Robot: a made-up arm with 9 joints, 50 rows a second.
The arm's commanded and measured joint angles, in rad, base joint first. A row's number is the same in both.
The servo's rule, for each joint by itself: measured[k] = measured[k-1] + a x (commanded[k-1-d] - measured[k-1]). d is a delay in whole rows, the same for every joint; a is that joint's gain. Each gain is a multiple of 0.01, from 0.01 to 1. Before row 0 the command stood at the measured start. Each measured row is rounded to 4 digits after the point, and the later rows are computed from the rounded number. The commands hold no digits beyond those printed.
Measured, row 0:
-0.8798, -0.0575, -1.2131, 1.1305, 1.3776, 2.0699, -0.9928, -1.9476, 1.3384
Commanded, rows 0 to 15:
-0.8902, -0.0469, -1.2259, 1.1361, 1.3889, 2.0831, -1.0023, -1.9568, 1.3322
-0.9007, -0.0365, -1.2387, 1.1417, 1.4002, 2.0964, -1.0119, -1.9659, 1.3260
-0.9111, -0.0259, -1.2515, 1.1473, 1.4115, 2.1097, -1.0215, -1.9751, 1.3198
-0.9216, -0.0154, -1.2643, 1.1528, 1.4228, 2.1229, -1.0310, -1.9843, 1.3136
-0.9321, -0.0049, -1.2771, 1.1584, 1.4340, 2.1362, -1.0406, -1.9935, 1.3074
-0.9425, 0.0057, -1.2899, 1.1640, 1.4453, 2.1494, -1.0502, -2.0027, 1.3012
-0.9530, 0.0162, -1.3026, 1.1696, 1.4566, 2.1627, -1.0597, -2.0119, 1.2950
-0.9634, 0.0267, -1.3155, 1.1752, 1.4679, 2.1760, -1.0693, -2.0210, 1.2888
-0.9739, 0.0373, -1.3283, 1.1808, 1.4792, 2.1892, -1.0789, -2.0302, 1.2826
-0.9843, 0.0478, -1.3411, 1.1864, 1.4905, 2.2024, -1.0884, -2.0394, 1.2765
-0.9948, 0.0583, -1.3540, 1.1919, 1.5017, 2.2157, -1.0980, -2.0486, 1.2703
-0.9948, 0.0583, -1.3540, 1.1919, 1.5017, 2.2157, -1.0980, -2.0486, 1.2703
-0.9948, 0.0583, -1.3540, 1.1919, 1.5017, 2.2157, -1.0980, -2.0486, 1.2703
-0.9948, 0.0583, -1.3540, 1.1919, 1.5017, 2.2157, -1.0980, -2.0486, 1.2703
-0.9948, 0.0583, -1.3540, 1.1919, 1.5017, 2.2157, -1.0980, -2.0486, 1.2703
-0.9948, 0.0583, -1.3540, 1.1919, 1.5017, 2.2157, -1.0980, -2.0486, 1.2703
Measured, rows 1 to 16:
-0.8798, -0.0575, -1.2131, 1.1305, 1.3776, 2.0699, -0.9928, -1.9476, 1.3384
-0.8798, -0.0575, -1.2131, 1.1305, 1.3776, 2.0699, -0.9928, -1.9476, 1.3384
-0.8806, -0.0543, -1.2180, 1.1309, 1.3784, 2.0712, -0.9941, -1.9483, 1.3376
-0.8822, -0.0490, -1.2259, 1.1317, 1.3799, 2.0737, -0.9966, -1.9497, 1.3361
-0.8845, -0.0421, -1.2356, 1.1328, 1.3821, 2.0773, -1.0001, -1.9517, 1.3340
-0.8875, -0.0341, -1.2465, 1.1342, 1.3849, 2.0819, -1.0044, -1.9543, 1.3313
-0.8911, -0.0253, -1.2581, 1.1359, 1.3883, 2.0873, -1.0095, -1.9574, 1.3282
-0.8952, -0.0160, -1.2702, 1.1379, 1.3923, 2.0935, -1.0152, -1.9610, 1.3247
-0.8998, -0.0063, -1.2825, 1.1401, 1.3968, 2.1004, -1.0214, -1.9651, 1.3208
-0.9049, 0.0036, -1.2950, 1.1426, 1.4018, 2.1080, -1.0281, -1.9696, 1.3166
-0.9104, 0.0137, -1.3077, 1.1453, 1.4072, 2.1161, -1.0352, -1.9744, 1.3122
-0.9163, 0.0239, -1.3204, 1.1482, 1.4130, 2.1247, -1.0426, -1.9796, 1.3076
-0.9226, 0.0342, -1.3332, 1.1513, 1.4192, 2.1338, -1.0504, -1.9851, 1.3028
-0.9284, 0.0414, -1.3411, 1.1541, 1.4250, 2.1420, -1.0571, -1.9902, 1.2986
-0.9337, 0.0465, -1.3460, 1.1567, 1.4304, 2.1494, -1.0628, -1.9949, 1.2949
-0.9386, 0.0500, -1.3490, 1.1592, 1.4354, 2.1560, -1.0677, -1.9992, 1.2917
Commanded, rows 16 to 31:
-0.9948, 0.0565, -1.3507, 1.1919, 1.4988, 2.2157, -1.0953, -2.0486, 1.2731
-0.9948, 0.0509, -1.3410, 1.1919, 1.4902, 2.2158, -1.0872, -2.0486, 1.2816
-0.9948, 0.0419, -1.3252, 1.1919, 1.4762, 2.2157, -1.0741, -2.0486, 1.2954
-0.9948, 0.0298, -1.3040, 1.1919, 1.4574, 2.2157, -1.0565, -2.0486, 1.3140
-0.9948, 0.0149, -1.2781, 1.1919, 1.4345, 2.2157, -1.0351, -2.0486, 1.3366
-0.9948, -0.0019, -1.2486, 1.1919, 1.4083, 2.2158, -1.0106, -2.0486, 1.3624
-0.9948, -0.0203, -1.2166, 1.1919, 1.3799, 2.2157, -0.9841, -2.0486, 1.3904
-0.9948, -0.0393, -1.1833, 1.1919, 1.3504, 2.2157, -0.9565, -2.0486, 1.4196
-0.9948, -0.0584, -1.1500, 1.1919, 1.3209, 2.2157, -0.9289, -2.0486, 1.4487
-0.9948, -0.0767, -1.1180, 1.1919, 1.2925, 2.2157, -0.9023, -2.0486, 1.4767
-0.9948, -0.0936, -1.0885, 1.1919, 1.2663, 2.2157, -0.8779, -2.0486, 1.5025
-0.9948, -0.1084, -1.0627, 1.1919, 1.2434, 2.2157, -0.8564, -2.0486, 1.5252
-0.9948, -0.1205, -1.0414, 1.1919, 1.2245, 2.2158, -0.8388, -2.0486, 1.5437
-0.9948, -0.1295, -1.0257, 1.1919, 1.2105, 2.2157, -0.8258, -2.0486, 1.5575
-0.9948, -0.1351, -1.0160, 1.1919, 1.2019, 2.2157, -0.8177, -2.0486, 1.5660
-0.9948, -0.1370, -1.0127, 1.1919, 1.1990, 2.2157, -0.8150, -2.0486, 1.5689
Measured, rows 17 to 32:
-0.9431, 0.0525, -1.3509, 1.1615, 1.4400, 2.1620, -1.0719, -2.0032, 1.2889
-0.9472, 0.0542, -1.3521, 1.1636, 1.4443, 2.1674, -1.0756, -2.0068, 1.2865
-0.9510, 0.0549, -1.3516, 1.1656, 1.4481, 2.1722, -1.0784, -2.0101, 1.2848
-0.9545, 0.0537, -1.3476, 1.1674, 1.4510, 2.1766, -1.0796, -2.0132, 1.2844
-0.9577, 0.0502, -1.3391, 1.1691, 1.4528, 2.1805, -1.0788, -2.0160, 1.2858
-0.9607, 0.0441, -1.3258, 1.1707, 1.4531, 2.1840, -1.0757, -2.0186, 1.2895
-0.9634, 0.0353, -1.3077, 1.1722, 1.4518, 2.1872, -1.0700, -2.0210, 1.2956
-0.9659, 0.0241, -1.2852, 1.1736, 1.4488, 2.1901, -1.0617, -2.0232, 1.3043
-0.9682, 0.0108, -1.2591, 1.1749, 1.4440, 2.1927, -1.0508, -2.0252, 1.3155
-0.9703, -0.0042, -1.2303, 1.1761, 1.4374, 2.1950, -1.0376, -2.0271, 1.3290
-0.9723, -0.0205, -1.1998, 1.1772, 1.4292, 2.1971, -1.0224, -2.0288, 1.3446
-0.9741, -0.0374, -1.1687, 1.1782, 1.4196, 2.1990, -1.0056, -2.0304, 1.3618
-0.9758, -0.0543, -1.1382, 1.1792, 1.4089, 2.2007, -0.9877, -2.0319, 1.3801
-0.9773, -0.0705, -1.1095, 1.1801, 1.3973, 2.2022, -0.9693, -2.0332, 1.3990
-0.9787, -0.0855, -1.0836, 1.1809, 1.3852, 2.2036, -0.9510, -2.0344, 1.4178
-0.9800, -0.0987, -1.0616, 1.1817, 1.3730, 2.2048, -0.9335, -2.0355, 1.4360

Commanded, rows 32 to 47:
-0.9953, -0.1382, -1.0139, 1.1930, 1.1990, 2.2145, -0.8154, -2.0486, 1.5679
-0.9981, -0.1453, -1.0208, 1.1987, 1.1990, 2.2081, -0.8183, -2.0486, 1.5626
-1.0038, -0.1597, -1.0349, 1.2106, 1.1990, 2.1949, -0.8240, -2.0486, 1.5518
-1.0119, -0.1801, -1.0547, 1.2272, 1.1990, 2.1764, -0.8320, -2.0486, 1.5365
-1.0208, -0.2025, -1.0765, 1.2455, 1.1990, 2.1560, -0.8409, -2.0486, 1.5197
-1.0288, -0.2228, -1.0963, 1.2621, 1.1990, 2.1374, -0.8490, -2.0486, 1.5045
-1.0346, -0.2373, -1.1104, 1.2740, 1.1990, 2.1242, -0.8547, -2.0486, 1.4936
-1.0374, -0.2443, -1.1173, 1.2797, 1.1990, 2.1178, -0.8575, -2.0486, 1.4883
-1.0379, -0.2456, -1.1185, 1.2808, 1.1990, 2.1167, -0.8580, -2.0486, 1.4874
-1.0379, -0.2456, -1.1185, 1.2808, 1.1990, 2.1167, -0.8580, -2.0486, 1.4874
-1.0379, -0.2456, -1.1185, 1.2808, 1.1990, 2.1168, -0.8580, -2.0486, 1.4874
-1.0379, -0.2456, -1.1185, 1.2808, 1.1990, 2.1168, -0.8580, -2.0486, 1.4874
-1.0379, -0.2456, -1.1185, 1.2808, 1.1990, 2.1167, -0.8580, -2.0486, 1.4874
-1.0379, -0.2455, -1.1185, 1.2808, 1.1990, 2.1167, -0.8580, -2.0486, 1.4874
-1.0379, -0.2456, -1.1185, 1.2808, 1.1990, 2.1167, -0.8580, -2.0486, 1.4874
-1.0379, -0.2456, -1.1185, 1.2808, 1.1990, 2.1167, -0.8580, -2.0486, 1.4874
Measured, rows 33 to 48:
-0.9812, -0.1096, -1.0443, 1.1824, 1.3610, 2.2059, -0.9173, -2.0365, 1.4529
-0.9823, -0.1178, -1.0323, 1.1831, 1.3497, 2.2069, -0.9030, -2.0375, 1.4680
-0.9833, -0.1239, -1.0253, 1.1838, 1.3392, 2.2077, -0.8907, -2.0384, 1.4810
-0.9845, -0.1303, -1.0236, 1.1848, 1.3294, 2.2077, -0.8806, -2.0392, 1.4916
-0.9860, -0.1391, -1.0279, 1.1866, 1.3203, 2.2064, -0.8727, -2.0400, 1.4994
-0.9881, -0.1514, -1.0381, 1.1894, 1.3118, 2.2034, -0.8670, -2.0407, 1.5042
-0.9907, -0.1667, -1.0527, 1.1933, 1.3039, 2.1987, -0.8633, -2.0413, 1.5062
-0.9937, -0.1835, -1.0693, 1.1981, 1.2966, 2.1926, -0.8613, -2.0419, 1.5060
-0.9970, -0.1996, -1.0849, 1.2034, 1.2898, 2.1858, -0.8604, -2.0424, 1.5044
-1.0002, -0.2130, -1.0972, 1.2087, 1.2834, 2.1790, -0.8600, -2.0429, 1.5023
-1.0032, -0.2228, -1.1053, 1.2137, 1.2775, 2.1728, -0.8597, -2.0434, 1.5004
-1.0060, -0.2296, -1.1103, 1.2184, 1.2720, 2.1672, -0.8595, -2.0438, 1.4987
-1.0086, -0.2344, -1.1134, 1.2228, 1.2669, 2.1622, -0.8593, -2.0442, 1.4972
-1.0109, -0.2378, -1.1153, 1.2269, 1.2621, 2.1577, -0.8591, -2.0446, 1.4959
-1.0131, -0.2401, -1.1165, 1.2307, 1.2577, 2.1536, -0.8589, -2.0449, 1.4948
-1.0151, -0.2417, -1.1173, 1.2342, 1.2536, 2.1499, -0.8588, -2.0452, 1.4938

